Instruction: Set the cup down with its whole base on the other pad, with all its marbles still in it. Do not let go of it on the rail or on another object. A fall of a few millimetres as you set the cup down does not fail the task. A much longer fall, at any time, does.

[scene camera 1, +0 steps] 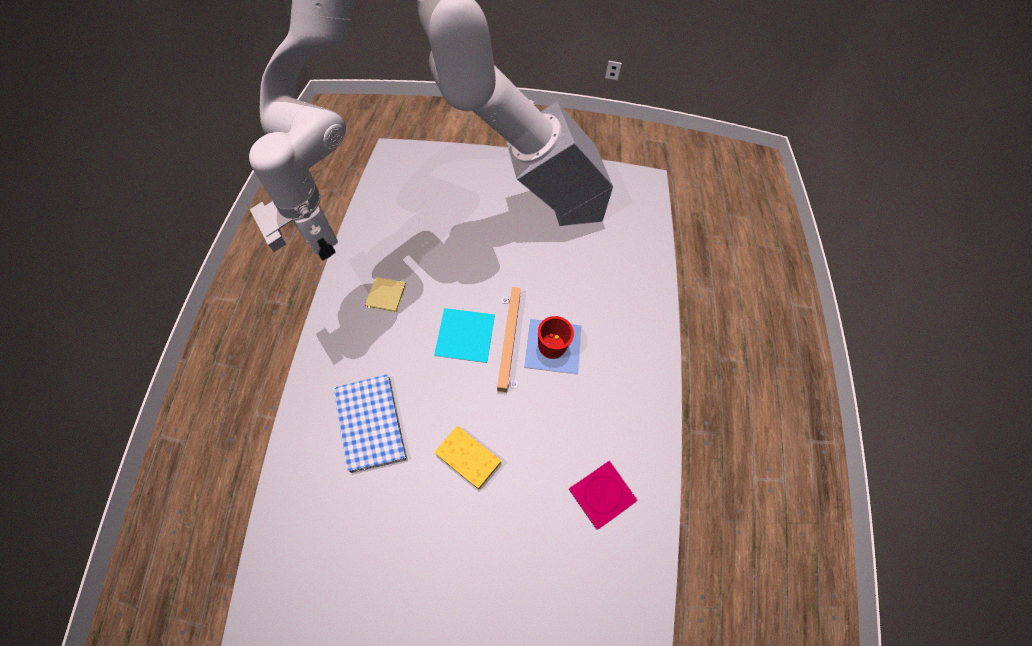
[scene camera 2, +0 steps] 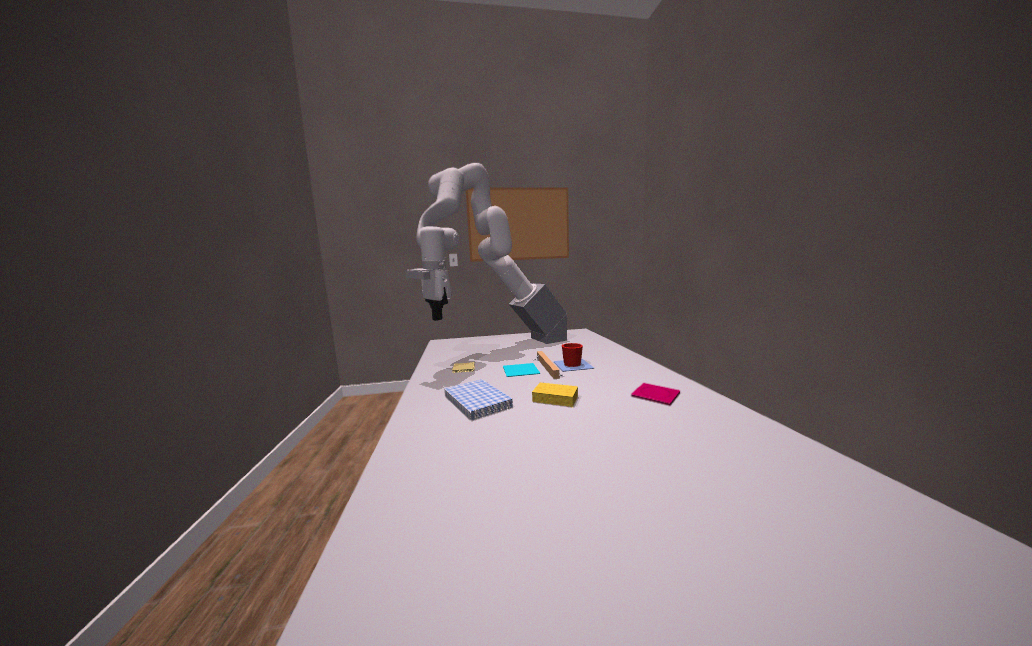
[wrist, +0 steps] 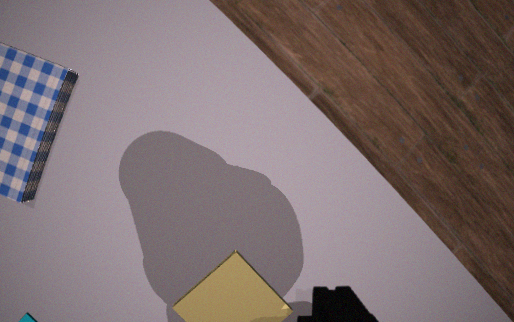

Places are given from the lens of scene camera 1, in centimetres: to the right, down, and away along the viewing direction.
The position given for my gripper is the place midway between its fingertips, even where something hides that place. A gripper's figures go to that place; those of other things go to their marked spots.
my gripper (scene camera 1: 327, 254): -37, -14, 85
red cup (scene camera 1: 556, 325): 8, 0, 96
